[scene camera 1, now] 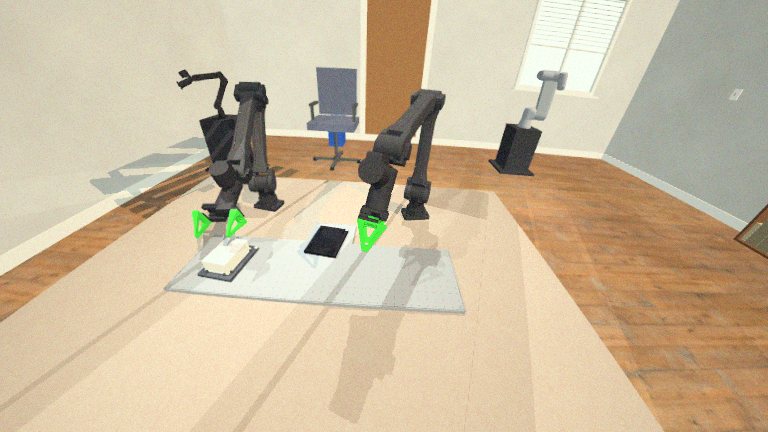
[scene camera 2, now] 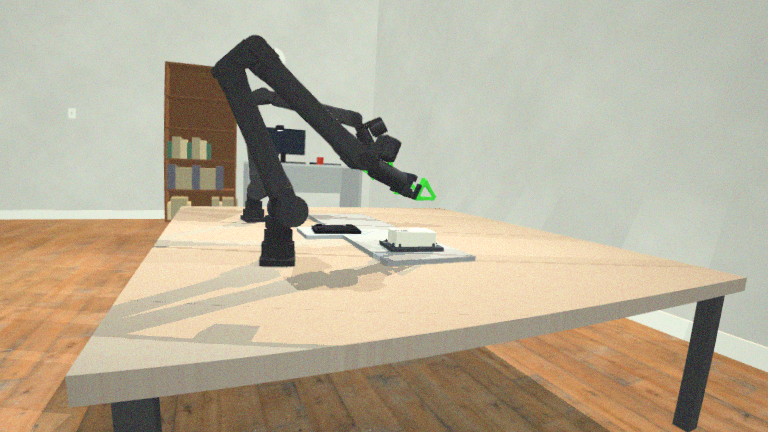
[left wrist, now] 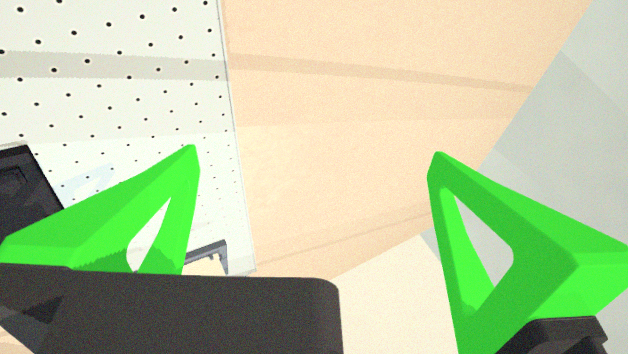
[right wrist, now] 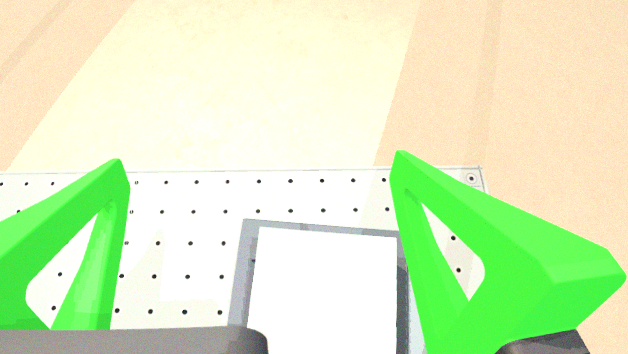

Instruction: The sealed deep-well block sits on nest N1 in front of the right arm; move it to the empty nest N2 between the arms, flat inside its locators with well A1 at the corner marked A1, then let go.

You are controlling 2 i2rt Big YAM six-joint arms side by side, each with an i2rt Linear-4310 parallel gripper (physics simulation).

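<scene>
The white sealed block (scene camera 1: 225, 257) (scene camera 2: 412, 237) (right wrist: 325, 290) sits on the dark nest N1 (scene camera 1: 215, 277) (right wrist: 239, 280) at the left of scene camera 1. The black nest N2 (scene camera 1: 326, 241) (scene camera 2: 336, 229) (left wrist: 30, 200) is empty, between the arms. My right gripper (scene camera 1: 214, 236) (scene camera 2: 424, 193) (right wrist: 261, 168) is open and empty, above and a little behind the block; in the right wrist view its fingertips point past the block. My left gripper (scene camera 1: 367, 249) (left wrist: 316, 160) is open and empty, to the right of N2 in scene camera 1. The A1 marks are too small to read.
A pale perforated board (scene camera 1: 397, 279) (scene camera 2: 456, 257) (left wrist: 150, 100) lies under N1. N2 stands on a small white plate (scene camera 1: 349, 234) at the board's back edge. Both lie on the wooden table (scene camera 1: 268, 365) (scene camera 2: 483, 300). In scene camera 2 the right arm partly hides the left arm and gripper.
</scene>
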